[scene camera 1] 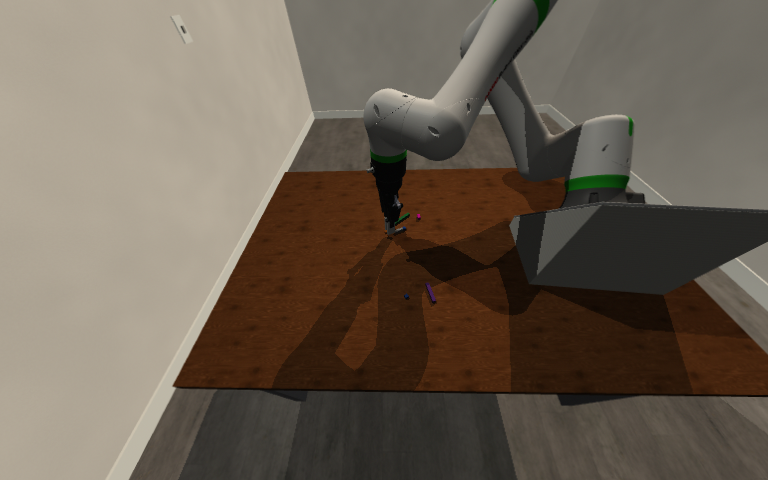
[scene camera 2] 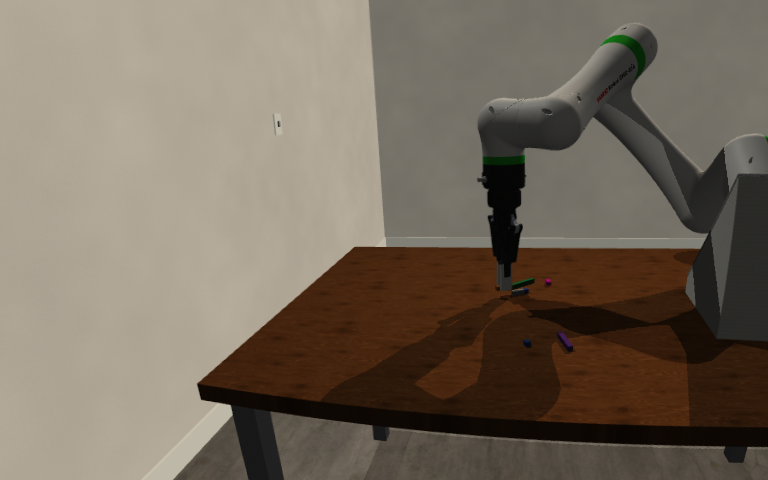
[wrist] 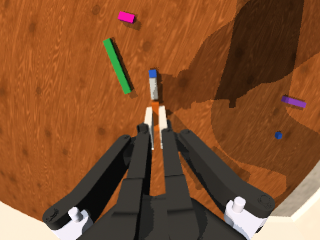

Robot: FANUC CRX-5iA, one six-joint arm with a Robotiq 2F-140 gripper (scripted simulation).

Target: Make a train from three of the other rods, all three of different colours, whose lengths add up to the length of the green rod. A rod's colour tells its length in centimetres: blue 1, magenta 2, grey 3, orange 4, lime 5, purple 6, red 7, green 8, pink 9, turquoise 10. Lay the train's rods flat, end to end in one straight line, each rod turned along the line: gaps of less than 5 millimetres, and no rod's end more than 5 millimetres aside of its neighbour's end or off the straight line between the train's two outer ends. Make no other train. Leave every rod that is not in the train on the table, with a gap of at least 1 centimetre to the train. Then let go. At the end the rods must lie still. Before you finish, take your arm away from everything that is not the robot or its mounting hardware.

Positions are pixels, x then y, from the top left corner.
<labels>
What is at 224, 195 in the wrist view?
My gripper.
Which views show my gripper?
Scene camera 1, scene camera 2 and the wrist view: all of them.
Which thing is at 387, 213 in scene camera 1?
My gripper.
</labels>
